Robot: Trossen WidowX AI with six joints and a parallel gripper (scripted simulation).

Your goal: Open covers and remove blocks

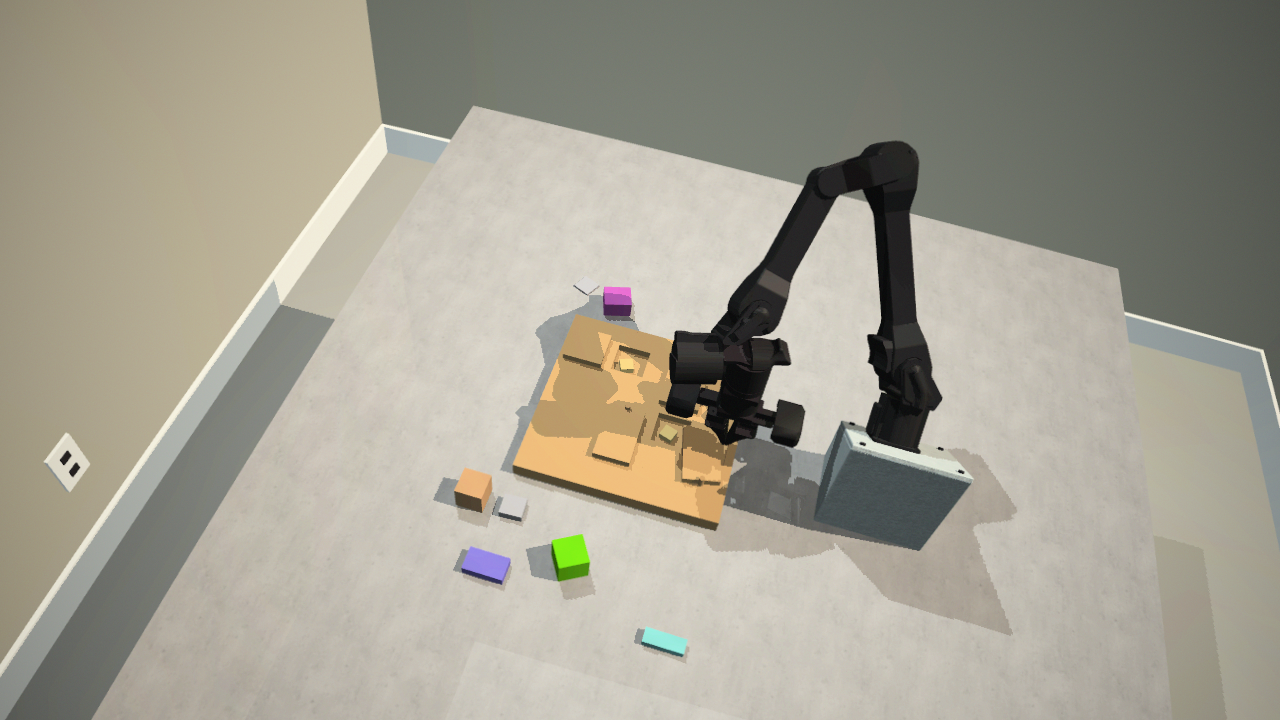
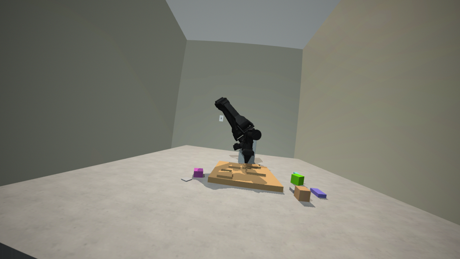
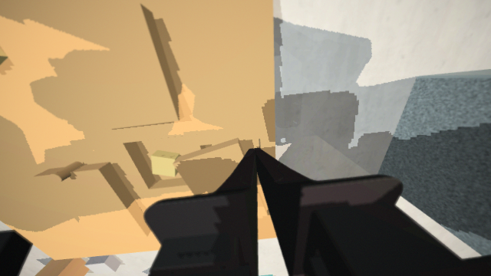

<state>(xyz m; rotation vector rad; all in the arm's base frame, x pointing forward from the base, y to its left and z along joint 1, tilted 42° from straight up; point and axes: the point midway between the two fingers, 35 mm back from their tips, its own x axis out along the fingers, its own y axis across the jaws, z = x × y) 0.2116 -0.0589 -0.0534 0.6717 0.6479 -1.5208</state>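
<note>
Right now the grey block is 260 mm ahead of my gripper tip, 180 mm to the left of it and 20 mm below it. The rest, counted from my gripper tip: magenta block (220 mm ahead, 230 mm to the right, 10 mm below); then cyan block (20 mm ahead, 310 mm to the left, 20 mm below); then green block (170 mm ahead, 240 mm to the left).
</note>
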